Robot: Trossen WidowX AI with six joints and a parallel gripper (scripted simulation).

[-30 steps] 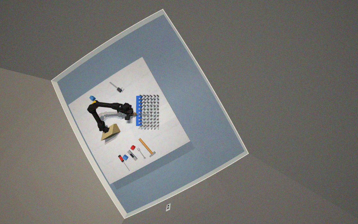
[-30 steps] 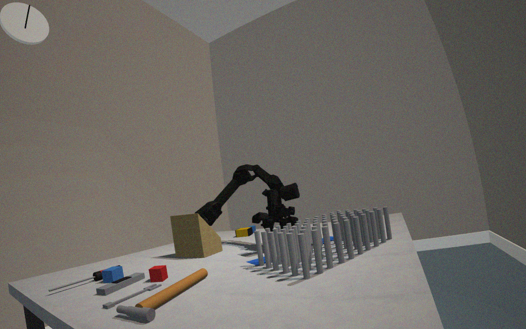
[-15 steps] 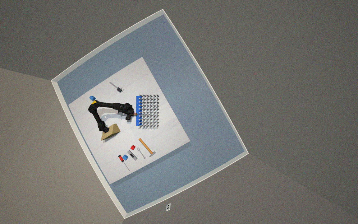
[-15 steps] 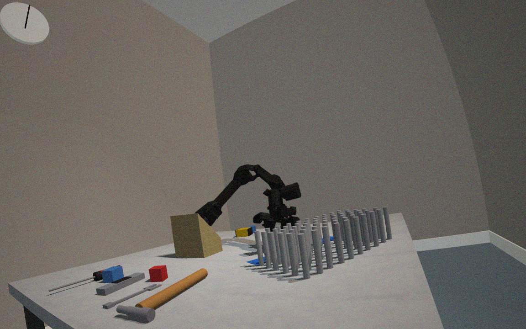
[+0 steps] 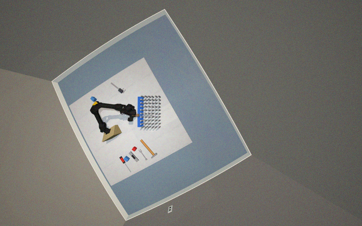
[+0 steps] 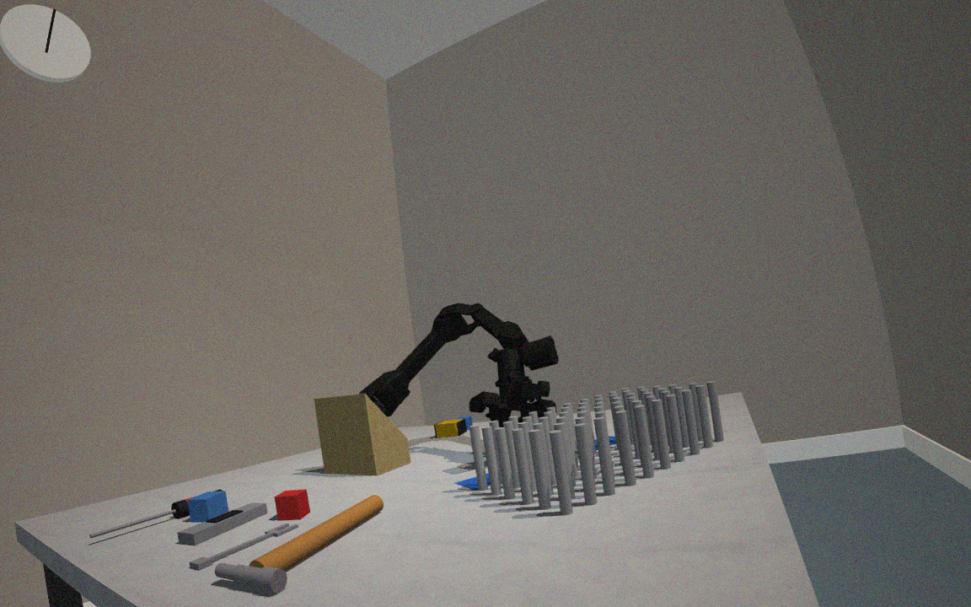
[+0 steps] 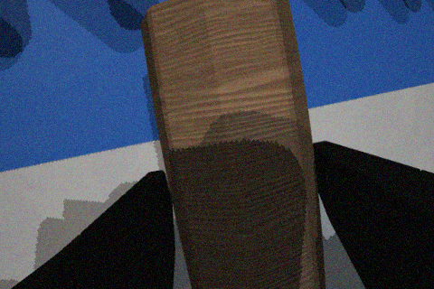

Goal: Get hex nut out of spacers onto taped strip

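My gripper tip is now 6 cm short of the blue taped strip, 3 cm above it and 2 cm to the right of it. Also, from my gripper tip: wrench (51 cm to the right, 13 cm behind, 3 cm below); then grey bar (49 cm to the right, 26 cm behind, 2 cm below); then red cube (39 cm to the right, 20 cm behind, 1 cm below).
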